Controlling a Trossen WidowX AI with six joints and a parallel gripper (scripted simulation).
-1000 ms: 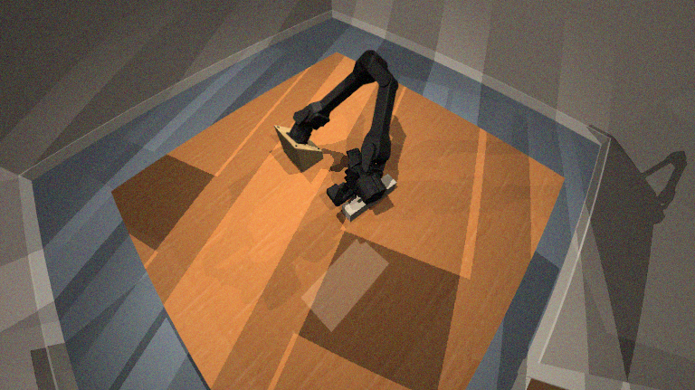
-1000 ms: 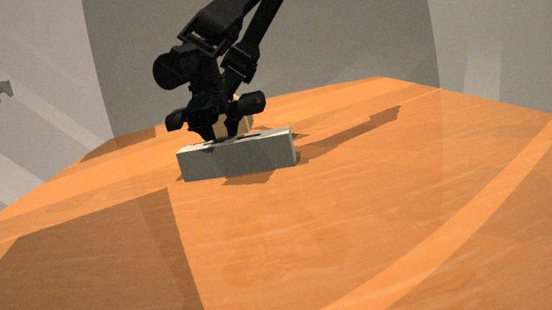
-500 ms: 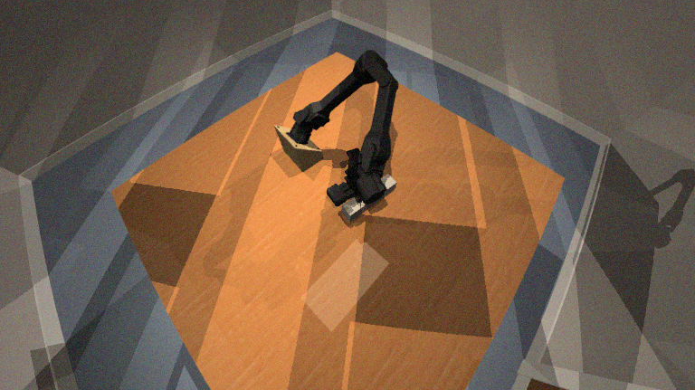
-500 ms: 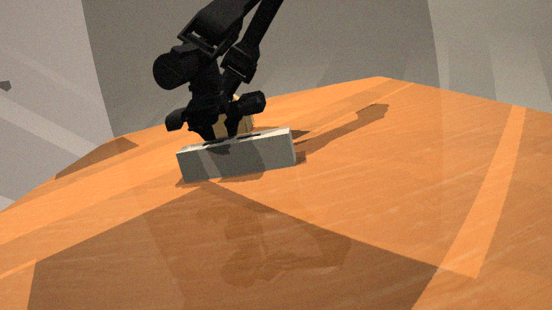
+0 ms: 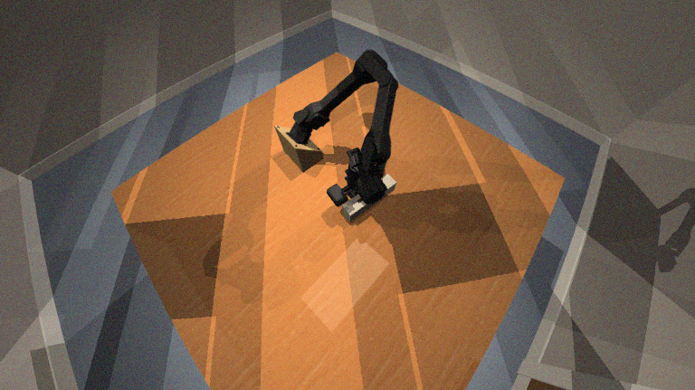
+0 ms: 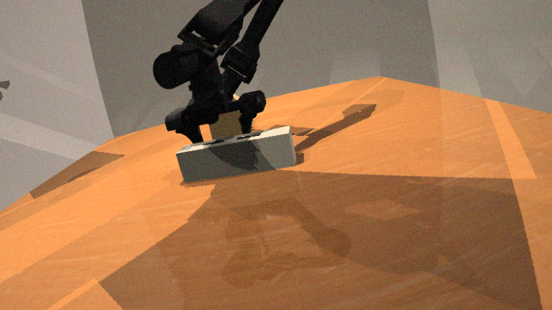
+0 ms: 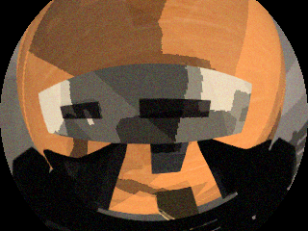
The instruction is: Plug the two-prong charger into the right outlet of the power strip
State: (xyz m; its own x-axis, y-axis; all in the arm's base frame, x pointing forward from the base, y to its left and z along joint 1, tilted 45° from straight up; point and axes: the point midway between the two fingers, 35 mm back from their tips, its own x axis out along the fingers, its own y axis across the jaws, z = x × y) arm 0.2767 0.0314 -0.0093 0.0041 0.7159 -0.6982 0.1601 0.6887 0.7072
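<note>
Right now the dark charger is 2 cm ahead of my gripper tip and 1 cm above it.
</note>
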